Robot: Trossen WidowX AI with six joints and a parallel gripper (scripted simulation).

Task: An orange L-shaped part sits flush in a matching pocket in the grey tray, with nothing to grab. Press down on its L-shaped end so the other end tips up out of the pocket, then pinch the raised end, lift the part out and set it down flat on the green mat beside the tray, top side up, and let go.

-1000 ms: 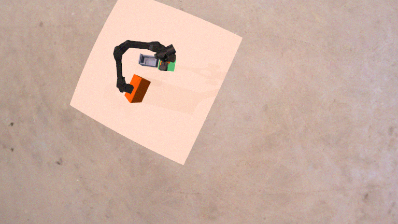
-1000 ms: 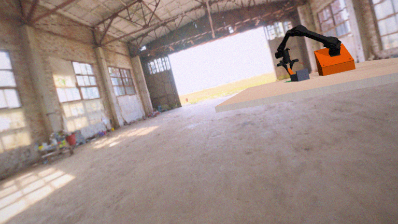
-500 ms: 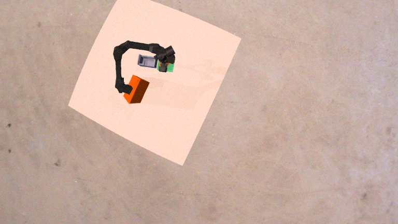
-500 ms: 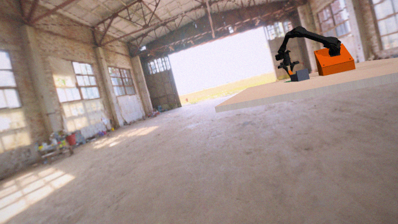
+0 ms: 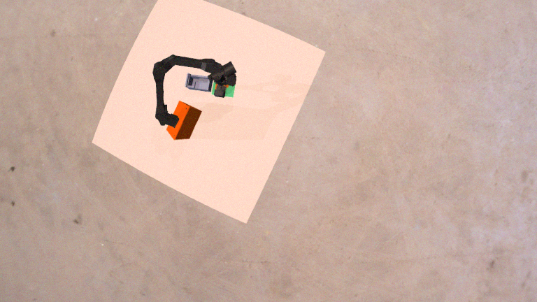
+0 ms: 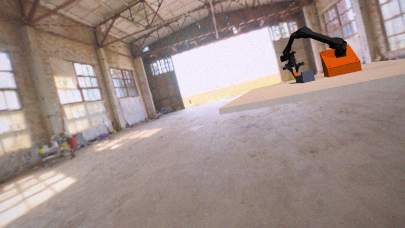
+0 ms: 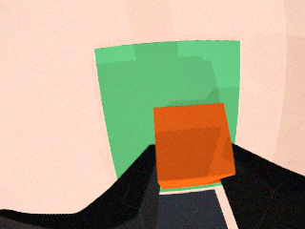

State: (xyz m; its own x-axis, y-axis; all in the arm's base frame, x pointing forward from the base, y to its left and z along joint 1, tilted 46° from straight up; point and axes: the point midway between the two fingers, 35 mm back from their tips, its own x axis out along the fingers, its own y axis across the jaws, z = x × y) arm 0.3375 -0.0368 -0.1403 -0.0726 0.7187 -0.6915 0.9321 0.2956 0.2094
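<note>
The orange L-shaped part lies 30 mm behind my gripper tip, 30 mm to the left of it and 30 mm below it. Round my gripper tip: green mat: 10 mm behind, 20 mm to the left, 90 mm below.
</note>
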